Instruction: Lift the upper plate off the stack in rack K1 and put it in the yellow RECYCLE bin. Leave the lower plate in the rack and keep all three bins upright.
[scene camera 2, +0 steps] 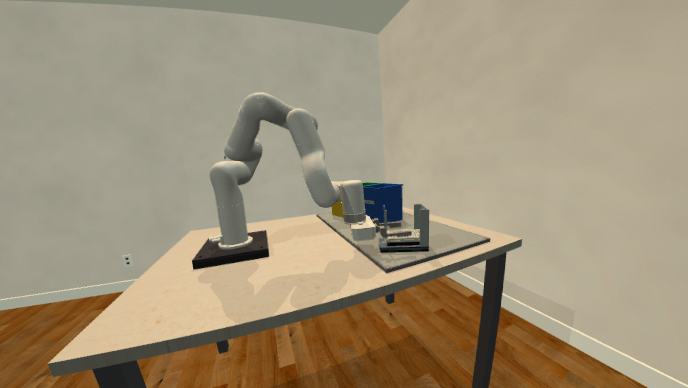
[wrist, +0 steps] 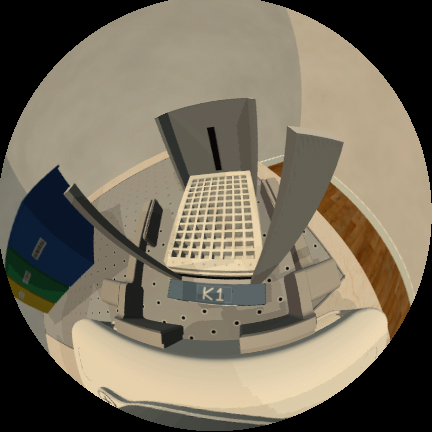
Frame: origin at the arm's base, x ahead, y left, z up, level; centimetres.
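Seen in the pictures: end effector, tool point: [scene camera 2: 399, 229] [wrist: 207, 212]; arm's base, origin of the base link: [scene camera 2: 236, 243].
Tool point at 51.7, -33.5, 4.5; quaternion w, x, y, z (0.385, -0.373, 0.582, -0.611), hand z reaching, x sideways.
Offsets run from my tool point to a thing's top centre, as dx, dy, dz. "spot": to the spot under its first point. Level surfaces: height alone.
Rack K1 @(+0.7, -0.7, +7.6) [scene camera 2: 424, 226] [wrist: 250, 295] stands on the grey perforated board, with tall upright posts. The cream upper plate @(+1.6, -1.2, -1.7) [scene camera 2: 414, 233] [wrist: 216, 217], a grid of square wells, lies flat in it. The lower plate is mostly hidden beneath. My gripper [scene camera 2: 399, 229] [wrist: 212, 212] is partly open and empty. Its fingers reach past the front of the rack, one on each side of the upper plate, with gaps visible in the wrist view. A rack post partly hides the right finger there. The yellow bin @(+10.5, +56.1, +11.6) [scene camera 2: 337, 209] [wrist: 33, 297] stands upright, partly hidden by my arm in the scene view.
The blue bin @(+15.2, +30.3, +11.6) [scene camera 2: 390, 202] [wrist: 56, 227] and green bin @(spot: +20.8, +46.0, +11.3) [scene camera 2: 372, 183] [wrist: 36, 270] stand upright in a row with the yellow one, left of the rack in the wrist view. A thin rack post @(spot: -6.4, -0.9, +5.4) [scene camera 2: 385, 217] [wrist: 112, 235] rises at the rack's front left. The board @(dz -6.4) [scene camera 2: 457, 239] ends near the table edge.
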